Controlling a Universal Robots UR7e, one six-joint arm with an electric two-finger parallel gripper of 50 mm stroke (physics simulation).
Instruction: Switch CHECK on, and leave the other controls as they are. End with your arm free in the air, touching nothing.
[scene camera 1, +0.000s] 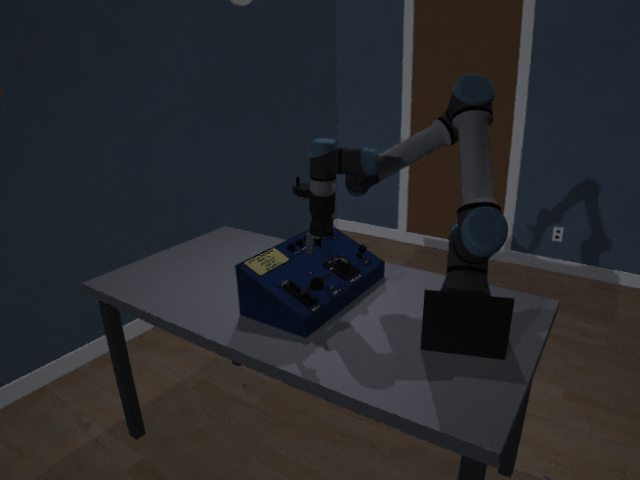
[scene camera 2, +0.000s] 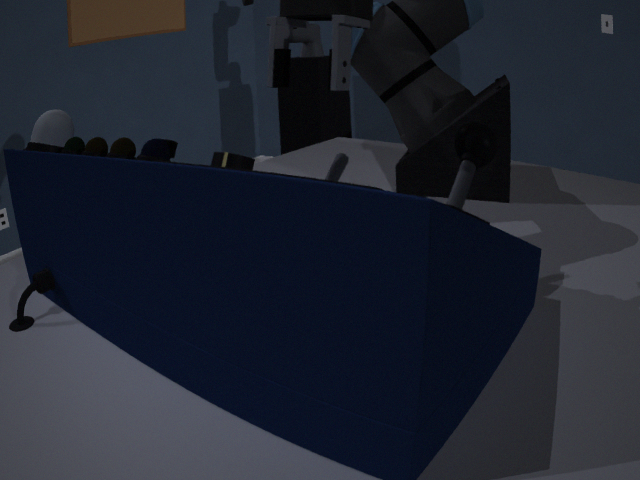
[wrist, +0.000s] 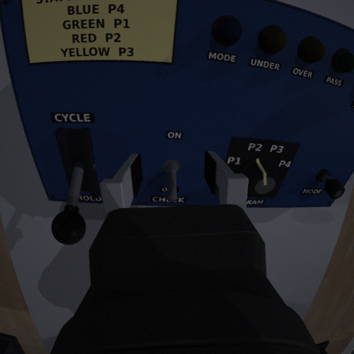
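Seen in the pictures: gripper, fingertip midpoint: (scene camera 1: 314, 249) (scene camera 2: 307, 88); arm's base at its link origin: (scene camera 1: 464, 304) (scene camera 2: 443, 124).
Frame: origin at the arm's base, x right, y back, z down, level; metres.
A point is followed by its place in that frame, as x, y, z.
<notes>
The CHECK toggle (scene camera 1: 326, 277) @(-0.078, -0.419, -0.015) (scene camera 2: 337, 167) @(-0.077, -0.421, -0.024) (wrist: 172, 184) is a short grey lever on the blue sloped console (scene camera 1: 258, 299) @(-0.264, -0.542, 0.015) (scene camera 2: 258, 289) @(-0.168, -0.627, -0.016) (wrist: 130, 95). In the wrist view it points down from its round base, away from the ON label (wrist: 174, 135), and covers part of the OFF label (wrist: 164, 190); it looks tilted to the OFF side. My gripper (scene camera 1: 314, 244) @(-0.080, -0.462, -0.102) (scene camera 2: 309, 86) @(-0.080, -0.462, -0.102) (wrist: 172, 165) is wide open and empty. In scene camera 2 its fingertips hang in the air above the panel, clear of the toggle. In the wrist view the toggle shows between them.
The CYCLE lever (scene camera 1: 316, 283) @(-0.208, -0.366, -0.060) (scene camera 2: 475, 143) @(-0.199, -0.392, -0.055) (wrist: 69, 226) with its black ball stands left of CHECK in the wrist view. The PROGRAM knob (wrist: 264, 184) and the MODE lever (wrist: 331, 185) are to the right. Round lamps and a yellow note (scene camera 1: 266, 260) @(-0.160, -0.592, -0.064) (wrist: 100, 35) lie higher up the panel.
</notes>
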